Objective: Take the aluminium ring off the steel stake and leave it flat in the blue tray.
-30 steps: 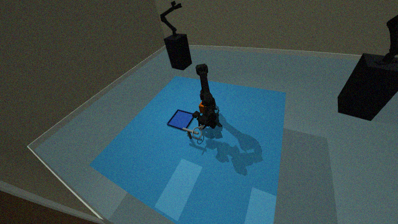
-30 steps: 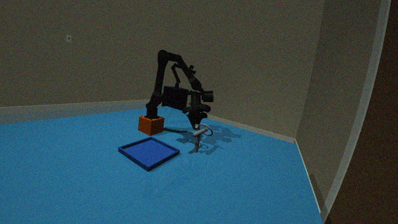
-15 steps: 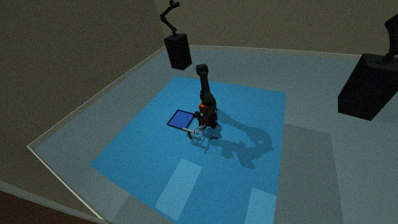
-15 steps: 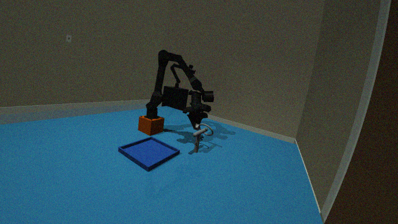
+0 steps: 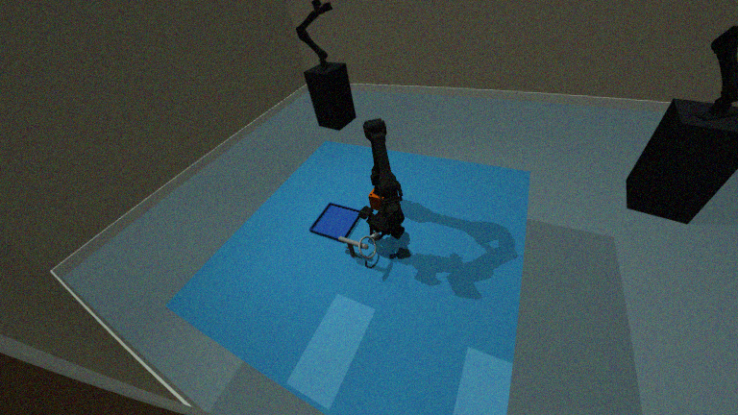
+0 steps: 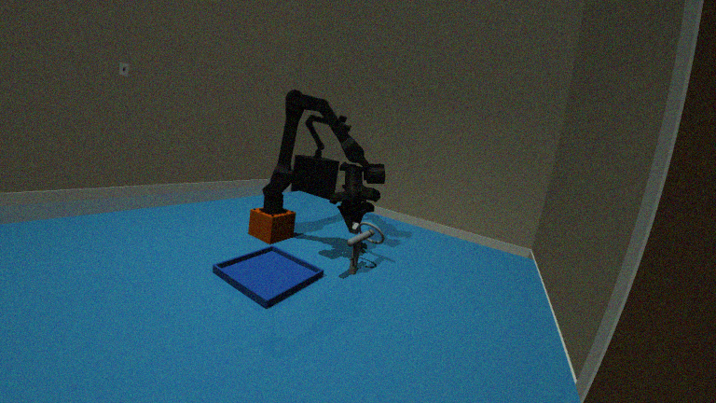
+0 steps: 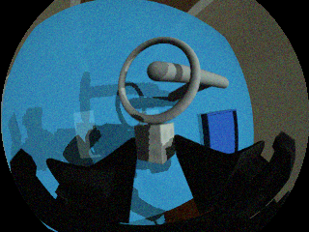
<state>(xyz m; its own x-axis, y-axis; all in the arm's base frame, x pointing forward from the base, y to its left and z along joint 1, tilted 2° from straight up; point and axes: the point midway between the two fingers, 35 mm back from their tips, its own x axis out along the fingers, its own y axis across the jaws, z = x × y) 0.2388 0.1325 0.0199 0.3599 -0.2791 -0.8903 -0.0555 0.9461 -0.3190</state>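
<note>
My gripper tip is 5 cm short of the aluminium ring, 1 cm to the right of it and 1 cm below it. Round my gripper tip: blue tray 4 cm behind, 27 cm to the right, 8 cm below.
</note>
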